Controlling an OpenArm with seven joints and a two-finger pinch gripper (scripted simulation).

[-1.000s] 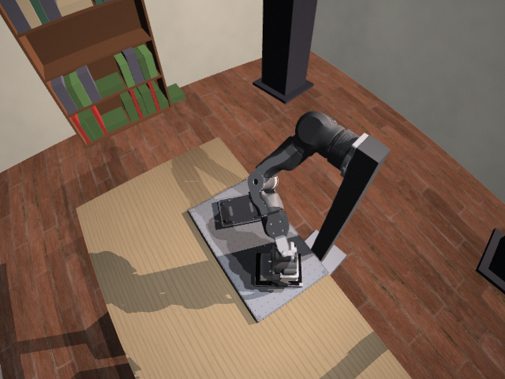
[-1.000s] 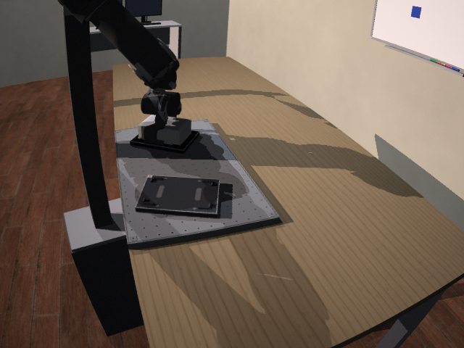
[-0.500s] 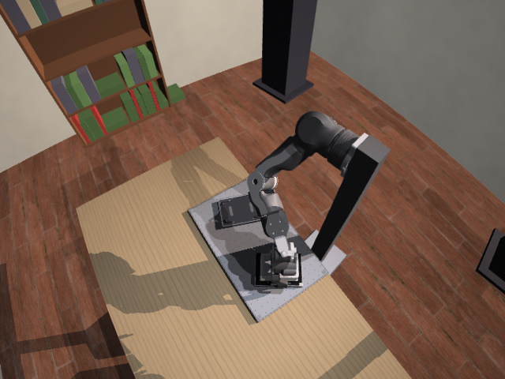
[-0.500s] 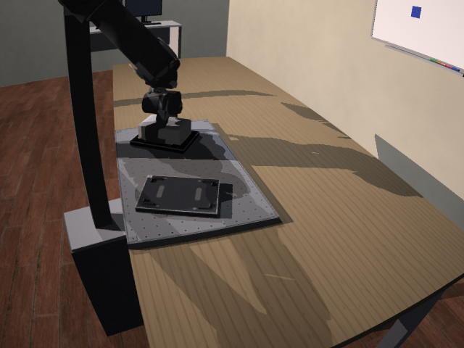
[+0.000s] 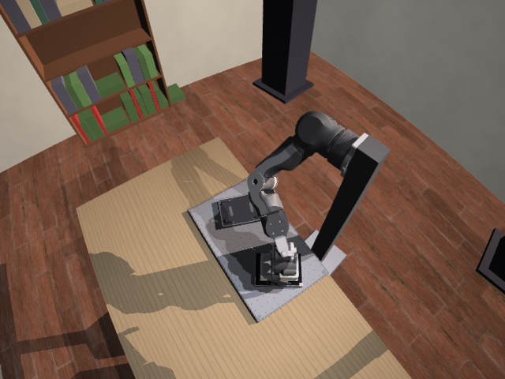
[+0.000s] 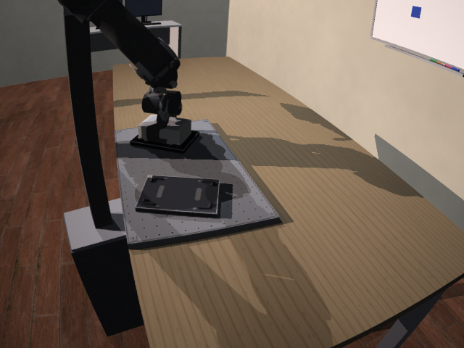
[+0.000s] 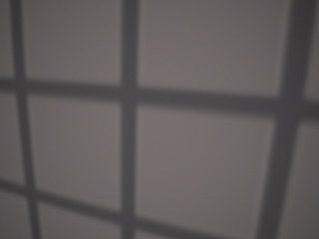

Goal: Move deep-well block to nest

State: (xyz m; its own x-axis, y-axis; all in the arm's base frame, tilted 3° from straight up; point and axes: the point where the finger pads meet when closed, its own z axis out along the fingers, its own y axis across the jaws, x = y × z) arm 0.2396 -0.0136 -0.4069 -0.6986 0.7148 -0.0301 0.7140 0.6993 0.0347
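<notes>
Right now my hand is 1 cm below the deep-well block.
</notes>
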